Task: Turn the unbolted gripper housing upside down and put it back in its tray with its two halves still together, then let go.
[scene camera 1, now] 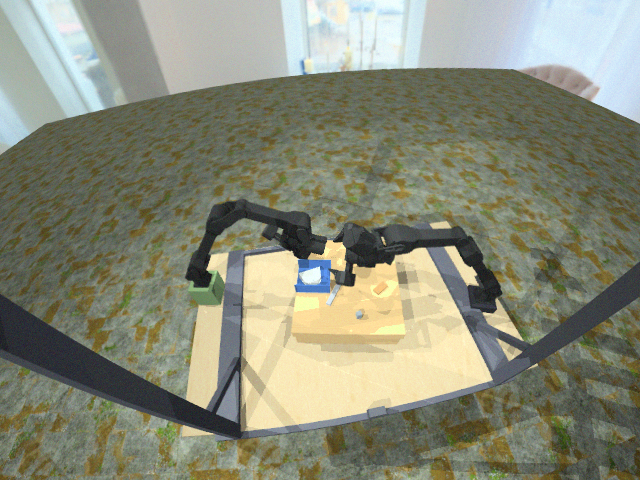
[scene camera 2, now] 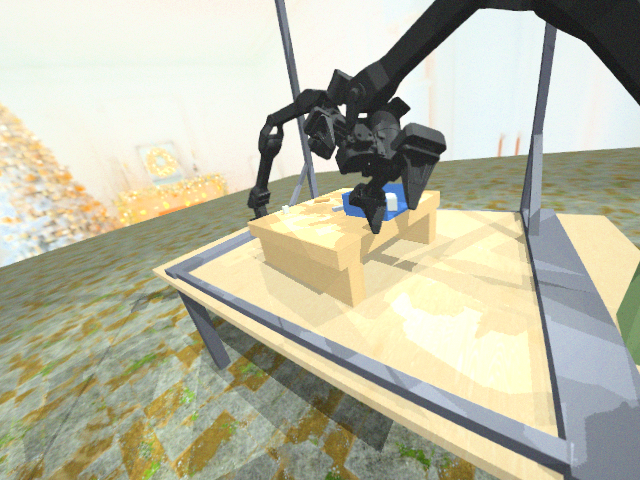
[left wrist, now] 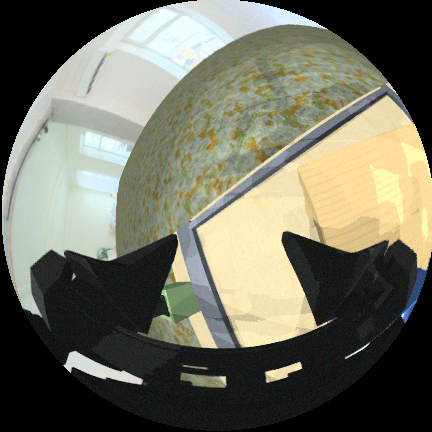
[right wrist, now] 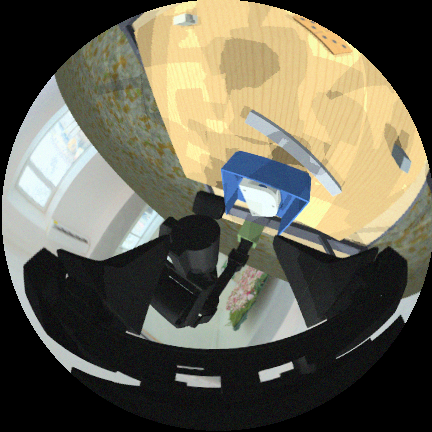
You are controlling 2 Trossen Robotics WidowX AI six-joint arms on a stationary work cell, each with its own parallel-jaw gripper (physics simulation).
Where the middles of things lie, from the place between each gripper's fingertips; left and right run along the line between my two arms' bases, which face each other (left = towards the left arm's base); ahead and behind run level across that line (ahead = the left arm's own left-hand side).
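Labels:
Blue tray [scene camera 1: 324,286]: 1 cm behind my right hand, 6 cm to the left of it, 10 cm below it. Raised wooden block [scene camera 2: 323,248]: 1 cm behind my right hand, 6 cm to the right of it, 20 cm below it. Green box [scene camera 1: 212,295]: 1 cm behind my right hand, 51 cm to the left of it, 21 cm below it.
My left gripper: 13 cm to the left of the blue tray, 15 cm past it, 1 cm above it. Raised wooden block: 25 cm to the right of my left hand, 14 cm behind it, 11 cm below it. Green box: 31 cm to the left of my left hand, 15 cm behind it, 12 cm below it.

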